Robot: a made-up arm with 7 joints.
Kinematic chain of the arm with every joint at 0, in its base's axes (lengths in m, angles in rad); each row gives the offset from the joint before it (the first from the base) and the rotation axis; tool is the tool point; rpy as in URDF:
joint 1: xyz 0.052 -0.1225 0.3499 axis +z
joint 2: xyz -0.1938 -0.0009 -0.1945 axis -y
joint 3: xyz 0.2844 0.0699 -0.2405 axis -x
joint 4: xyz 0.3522 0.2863 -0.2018 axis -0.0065 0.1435 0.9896
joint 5: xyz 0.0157 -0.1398 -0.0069 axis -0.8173 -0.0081 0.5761
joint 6: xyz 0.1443 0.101 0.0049 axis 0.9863 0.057 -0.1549
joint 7: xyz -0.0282 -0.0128 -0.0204 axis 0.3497 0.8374 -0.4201
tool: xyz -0.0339 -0.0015 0.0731 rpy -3.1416 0 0
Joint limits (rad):
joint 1: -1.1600..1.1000
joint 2: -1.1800..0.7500
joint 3: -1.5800..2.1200
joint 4: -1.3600..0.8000
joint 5: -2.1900..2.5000
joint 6: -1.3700..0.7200
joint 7: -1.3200..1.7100
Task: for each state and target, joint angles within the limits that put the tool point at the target. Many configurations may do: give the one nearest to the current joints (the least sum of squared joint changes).
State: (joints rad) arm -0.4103 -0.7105 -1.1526 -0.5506 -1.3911 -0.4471 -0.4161
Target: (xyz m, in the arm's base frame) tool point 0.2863 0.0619 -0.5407
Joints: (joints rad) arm -0.2719 -0.7880 -0.9589 0.0932 -1.3693 -0.4412 -0.4009
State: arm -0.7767 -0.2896 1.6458 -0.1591 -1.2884 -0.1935 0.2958
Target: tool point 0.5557 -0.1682 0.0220
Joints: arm 0.0495 0.1618 1.7696 -0.3731 -1.3420 -0.2480 0.3179
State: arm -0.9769 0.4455 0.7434 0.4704 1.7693 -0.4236 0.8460
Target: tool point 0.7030 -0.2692 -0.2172
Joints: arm -0.4507 0.3843 0.4759 0.4667 1.7071 -0.4222 0.7573
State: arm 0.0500 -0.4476 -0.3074 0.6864 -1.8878 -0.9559 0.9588
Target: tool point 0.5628 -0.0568 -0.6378
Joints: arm -0.3326 -0.4299 -0.1340 0.7356 -1.9529 -0.9673 1.0096
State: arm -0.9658 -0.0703 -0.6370 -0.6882 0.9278 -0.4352 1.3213
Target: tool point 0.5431 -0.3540 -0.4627
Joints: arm -1.1600 -0.2440 -0.1337 -0.5071 1.0679 -0.5220 1.3857
